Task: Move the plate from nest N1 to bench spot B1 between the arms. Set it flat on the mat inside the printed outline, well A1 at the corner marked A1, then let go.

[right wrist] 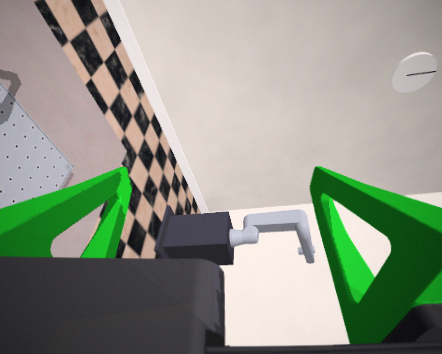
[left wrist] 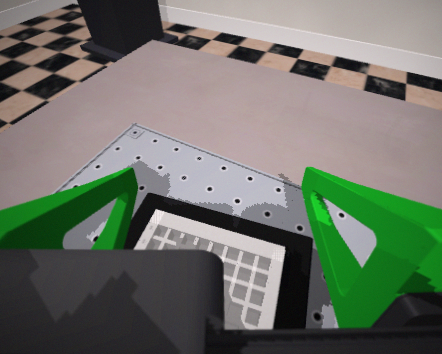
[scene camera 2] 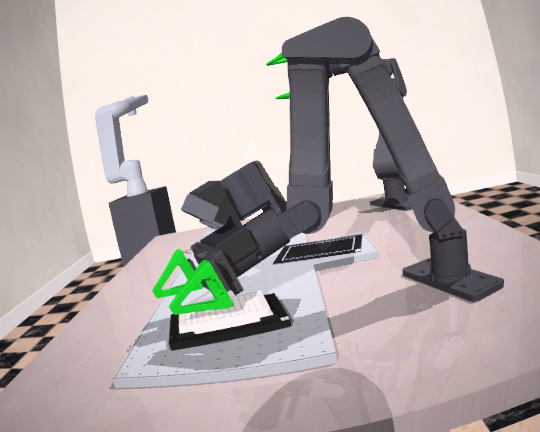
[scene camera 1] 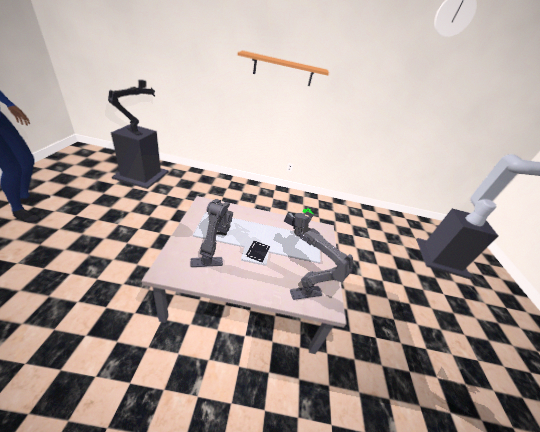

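Seen in the pictures: left gripper, fingertip midpoint: (left wrist: 219, 176) (scene camera 2: 162, 302); right gripper, fingertip midpoint: (right wrist: 220, 177) (scene camera 2: 270, 81) (scene camera 1: 305, 214); left arm's base at its link origin: (scene camera 2: 450, 280) (scene camera 1: 206, 262); right arm's base at its link origin: (scene camera 2: 397, 205) (scene camera 1: 305, 293).
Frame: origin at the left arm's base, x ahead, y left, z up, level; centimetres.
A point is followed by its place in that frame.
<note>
The white plate (scene camera 2: 220, 320) @(x 33.8, y -5.5, z 3.7 cm) (left wrist: 220, 230) @(x 38.6, y -10.7, z 3.9 cm) lies flat in the black nest (scene camera 2: 230, 334) @(x 33.3, y -3.5, z 2.2 cm) (left wrist: 296, 280) @(x 36.9, y -15.5, z 2.5 cm) on the perforated board. My left gripper (scene camera 2: 164, 300) @(x 40.6, y -10.4, z 6.6 cm) (left wrist: 219, 176) @(x 40.6, y -10.4, z 6.6 cm) is open and empty, tilted down above the plate; in the left wrist view the plate shows low between its fingers, partly hidden by the gripper body. The black mat with its white printed outline (scene camera 1: 258, 251) @(x 6.5, y -35.1, z 1.5 cm) (scene camera 2: 320, 248) @(x 7.1, y -34.6, z 1.5 cm) lies between the arm bases, with no plate on it. My right gripper (scene camera 1: 308, 211) @(x 1.9, y -58.8, z 38.5 cm) (scene camera 2: 272, 81) @(x 1.9, y -58.8, z 38.5 cm) (right wrist: 220, 177) @(x 1.9, y -58.8, z 38.5 cm) is open and empty, raised high. The corner mark A1 is too small to read.
The perforated board (scene camera 2: 225, 377) @(x 36.6, y 5.2, z 0.5 cm) (left wrist: 165, 145) @(x 47.7, y -3.9, z 1.3 cm) (right wrist: 30, 150) @(x 18.8, y -76.9, z 1.3 cm) lies on the table (scene camera 1: 175, 270) @(x -5.2, y 18.4, z 0.0 cm). The left arm's forearm reaches low over the board in scene camera 2. A grey arm on a dark pedestal (scene camera 1: 457, 242) (scene camera 2: 135, 220) (right wrist: 197, 232) stands beyond the table.
</note>
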